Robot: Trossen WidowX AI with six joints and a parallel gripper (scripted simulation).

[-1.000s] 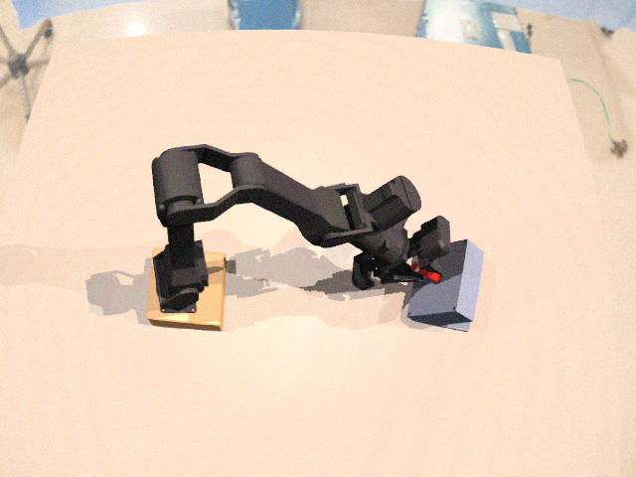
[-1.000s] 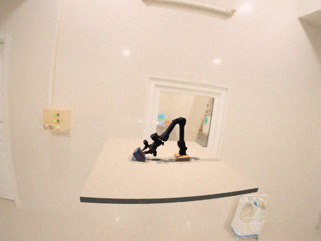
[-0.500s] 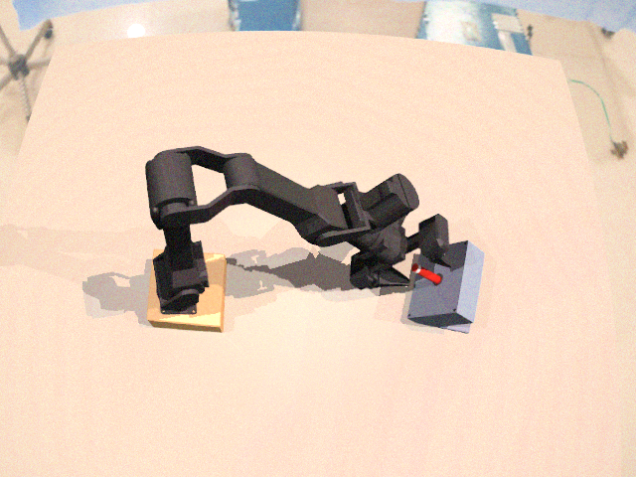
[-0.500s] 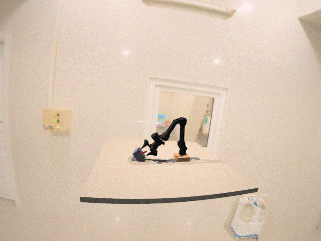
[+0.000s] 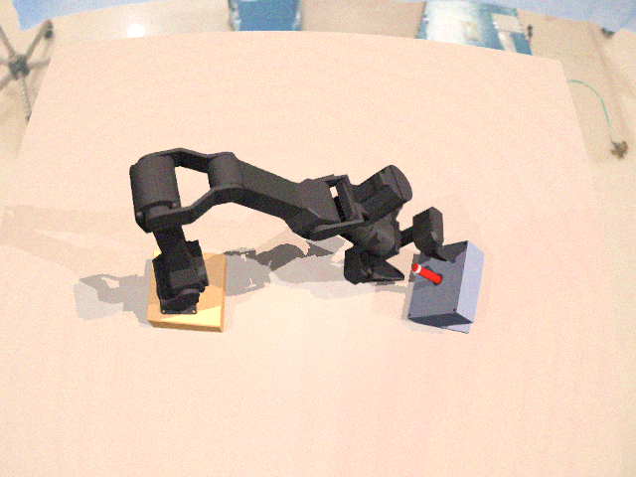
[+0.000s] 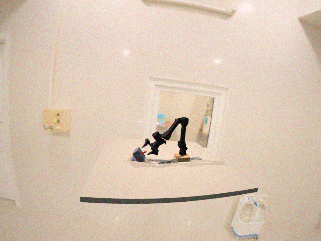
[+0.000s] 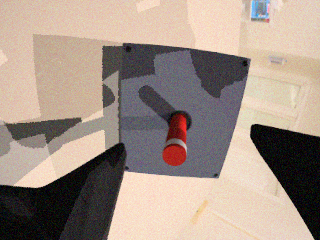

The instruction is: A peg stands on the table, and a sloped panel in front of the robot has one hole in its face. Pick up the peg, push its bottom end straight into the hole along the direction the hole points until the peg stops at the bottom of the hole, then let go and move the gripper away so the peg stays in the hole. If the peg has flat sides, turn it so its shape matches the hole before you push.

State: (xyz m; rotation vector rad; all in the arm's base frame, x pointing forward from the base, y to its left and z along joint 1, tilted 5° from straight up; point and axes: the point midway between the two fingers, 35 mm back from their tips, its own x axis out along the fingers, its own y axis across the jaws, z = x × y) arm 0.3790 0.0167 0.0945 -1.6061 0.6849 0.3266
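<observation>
Now: gripper tip 1 cm above the red round peg. From my gripper tip the other things lie so: blue-grey sloped panel (5 cm ahead, 2 cm to the right, 4 cm below).
</observation>
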